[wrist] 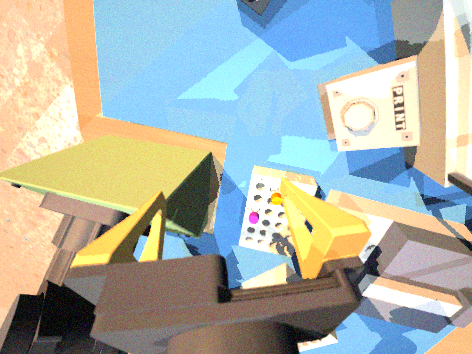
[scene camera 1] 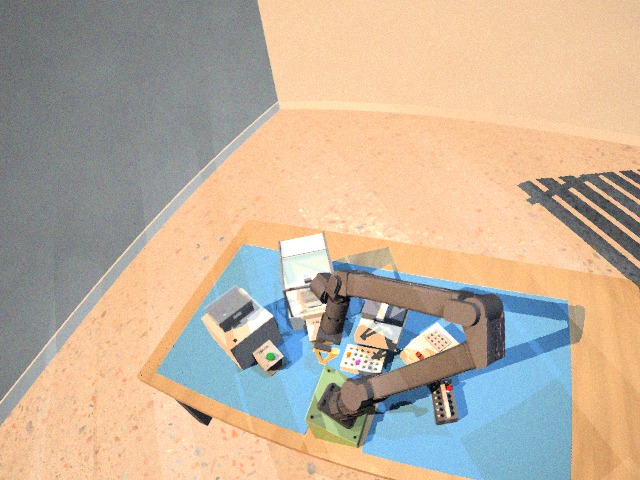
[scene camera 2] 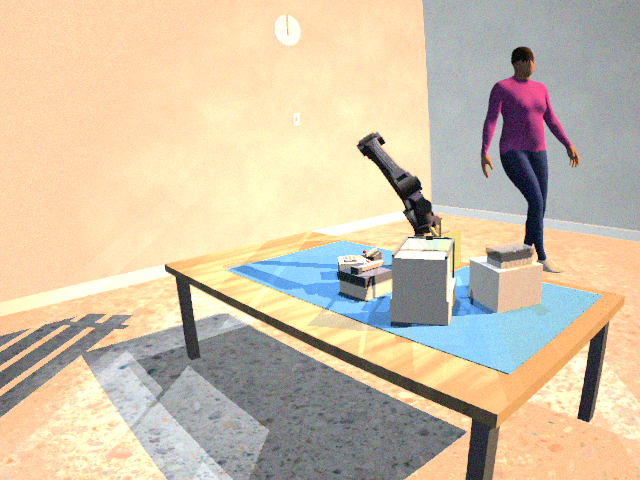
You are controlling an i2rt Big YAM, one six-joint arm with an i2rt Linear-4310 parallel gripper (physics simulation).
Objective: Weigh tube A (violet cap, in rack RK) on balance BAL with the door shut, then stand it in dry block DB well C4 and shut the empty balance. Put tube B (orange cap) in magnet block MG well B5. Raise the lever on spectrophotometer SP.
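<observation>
Rack RK (scene camera 1: 343, 364) (wrist: 270, 173) is white and holds tube A, violet cap (scene camera 1: 357, 362) (wrist: 254, 217), and tube B, orange cap (scene camera 1: 348, 354) (wrist: 276, 199). My gripper (scene camera 1: 325, 356) (wrist: 222, 190) is open and empty, above and beside the rack on the green base's side. In the wrist view its right fingertip overlaps the rack near the orange cap. Balance BAL (scene camera 1: 303, 268) (scene camera 2: 421, 289) has glass walls; the arm partly hides it and its door state is unclear. Dry block DB (scene camera 1: 439, 338) is white with wells. A dark block with holes, apparently MG (scene camera 1: 445, 408), stands near the arm.
A grey-white box (scene camera 1: 240, 320) (scene camera 2: 506, 284) with a green-button panel (scene camera 1: 270, 356) stands left of the balance. A low box with a dark top (scene camera 1: 383, 312) (wrist: 420, 260) stands behind the rack. Which is SP is unclear. The balance's PRINT panel (wrist: 369, 114) and the green base (scene camera 1: 336, 428) (wrist: 115, 167) flank the gripper.
</observation>
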